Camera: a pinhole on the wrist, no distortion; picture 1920 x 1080 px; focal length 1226.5 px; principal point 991.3 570.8 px. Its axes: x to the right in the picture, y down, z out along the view. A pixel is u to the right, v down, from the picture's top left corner.
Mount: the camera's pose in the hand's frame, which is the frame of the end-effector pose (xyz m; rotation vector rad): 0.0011 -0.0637 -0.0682 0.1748 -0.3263 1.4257
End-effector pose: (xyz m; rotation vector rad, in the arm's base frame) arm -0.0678 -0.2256 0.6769 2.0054 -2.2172 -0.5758
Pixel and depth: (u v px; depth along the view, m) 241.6 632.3 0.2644
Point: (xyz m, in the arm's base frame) 0.1772 -0.1581 0.4694
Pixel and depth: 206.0 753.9 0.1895
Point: 0.1367 -0.1649 0.5454
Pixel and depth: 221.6 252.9 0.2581
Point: 0.1760 -0.2365 0.4519
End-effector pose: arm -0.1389 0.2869 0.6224 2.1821 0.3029 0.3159
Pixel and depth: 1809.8 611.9 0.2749
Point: -0.0721 0.0798 0.4957
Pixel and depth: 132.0 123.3 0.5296
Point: -0.0092 0.4232 -0.0441
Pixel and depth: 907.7 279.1 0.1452
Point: -0.1128 0.3130 0.4855
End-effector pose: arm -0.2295 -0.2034 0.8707 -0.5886 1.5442 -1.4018
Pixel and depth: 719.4 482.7 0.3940
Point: -0.0416 -0.3814 1.1620
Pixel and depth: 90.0 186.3 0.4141
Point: -0.1647 -0.4736 1.3467
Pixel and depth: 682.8 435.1 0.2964
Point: -0.1153 -0.3428 1.1090
